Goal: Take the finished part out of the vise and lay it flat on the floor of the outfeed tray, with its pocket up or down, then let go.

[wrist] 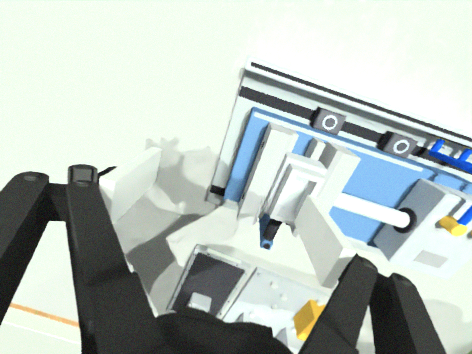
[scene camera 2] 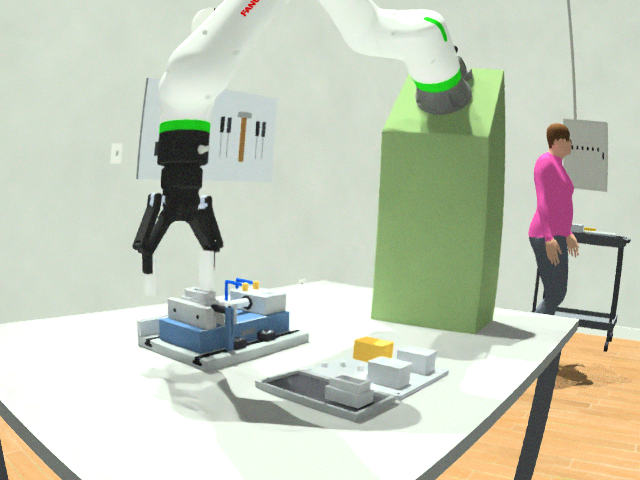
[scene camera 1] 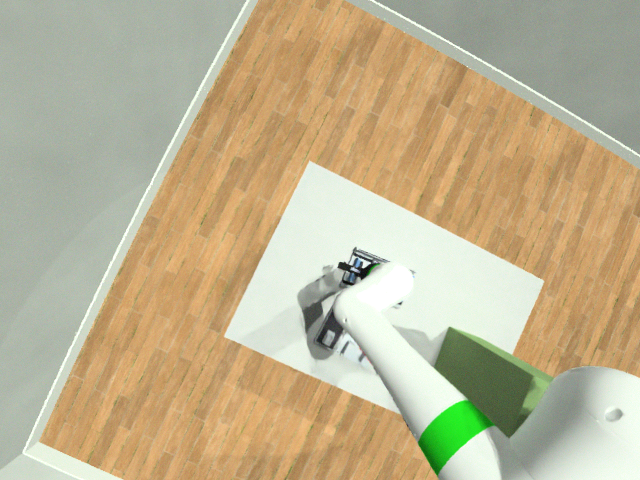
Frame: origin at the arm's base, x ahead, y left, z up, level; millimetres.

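Where they show: gripper, between the fingertips: (wrist: 231, 188) (scene camera 2: 180, 292); arm's base, origin of its link: (scene camera 2: 444, 96).
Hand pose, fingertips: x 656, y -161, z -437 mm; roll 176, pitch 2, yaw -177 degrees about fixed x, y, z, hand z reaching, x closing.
Note:
Things, the pixels of their top centre, and the offset from my fingertips.
- finished part, centre of its top: (wrist: 296, 199) (scene camera 2: 200, 290) dx -56, dy -10, dz -3 mm
- blue vise, centre of its top: (wrist: 363, 211) (scene camera 2: 224, 294) (scene camera 1: 383, 281) dx -126, dy -17, dz -19 mm
- grey part, centre of its top: (scene camera 2: 350, 379) (wrist: 192, 322) (scene camera 1: 329, 339) dx -39, dy +326, dz -77 mm
- light plate, centre of its top: (scene camera 2: 378, 371) (wrist: 275, 317) (scene camera 1: 360, 342) dx -187, dy +287, dz -110 mm
- yellow block, centre of its top: (scene camera 2: 374, 341) (wrist: 315, 332) dx -238, dy +243, dz -74 mm
The finished part (scene camera 2: 200, 294) (wrist: 295, 192), a light grey block with its pocket up, sits between the jaws of the blue vise (scene camera 2: 193, 333) (wrist: 367, 175). Whether the jaws press on it is hard to tell. My gripper (scene camera 1: 354, 268) (scene camera 2: 178, 279) (wrist: 231, 188) is wide open and empty, pointing down above the vise. In the scene camera 2 view one pale fingertip hangs just over the part, the other out to the left of the vise. The outfeed tray (scene camera 1: 333, 320) (scene camera 2: 299, 386) (wrist: 215, 272) lies beside the vise, with another grey part (scene camera 2: 348, 392) (wrist: 201, 301) in it.
A light plate (scene camera 2: 434, 379) (wrist: 260, 290) next to the tray holds two grey blocks (scene camera 2: 388, 373) (scene camera 2: 416, 360) and a yellow block (scene camera 2: 373, 349) (wrist: 307, 320). Blue hoses stand up at the vise. A tall green box (scene camera 1: 480, 377) (scene camera 2: 429, 222) stands on the table. A person (scene camera 2: 553, 196) stands behind.

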